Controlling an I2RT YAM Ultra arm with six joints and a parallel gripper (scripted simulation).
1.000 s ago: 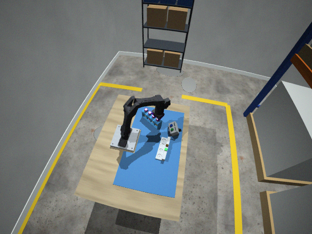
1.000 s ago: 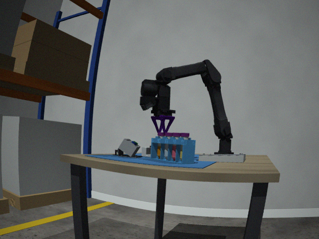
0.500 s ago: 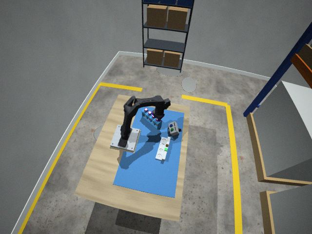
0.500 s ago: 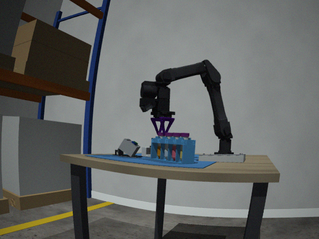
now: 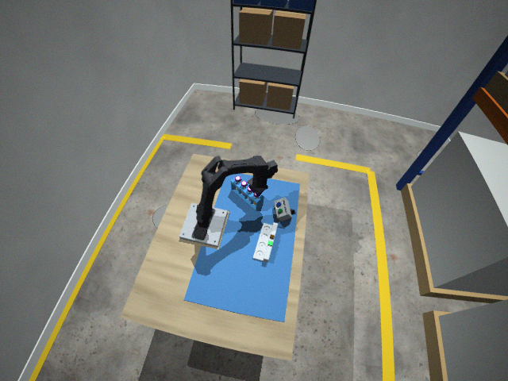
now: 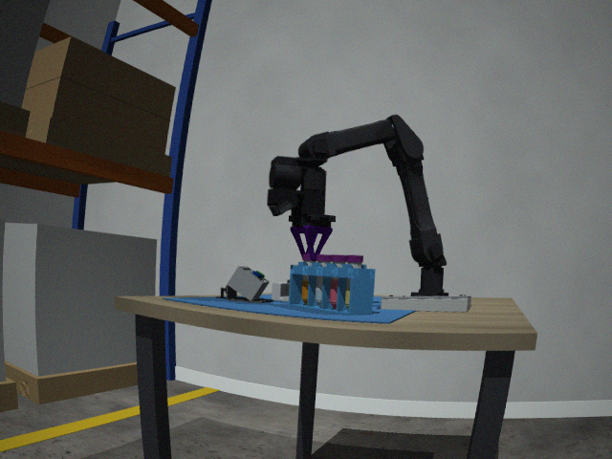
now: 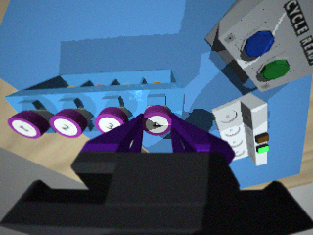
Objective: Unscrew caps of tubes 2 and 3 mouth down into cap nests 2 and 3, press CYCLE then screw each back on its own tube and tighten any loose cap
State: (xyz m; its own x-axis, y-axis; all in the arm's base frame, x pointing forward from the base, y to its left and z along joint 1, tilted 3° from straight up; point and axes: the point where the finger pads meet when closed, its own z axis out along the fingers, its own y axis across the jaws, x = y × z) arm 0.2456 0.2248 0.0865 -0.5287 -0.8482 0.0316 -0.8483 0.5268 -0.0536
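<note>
The green key is 150 mm ahead of my hand, 40 mm to the right of it and 50 mm below it. The rest, counted from my hand: grey key desk (160 mm ahead, 20 mm to the right, 60 mm below); blue key (140 mm ahead, 50 mm below).
</note>
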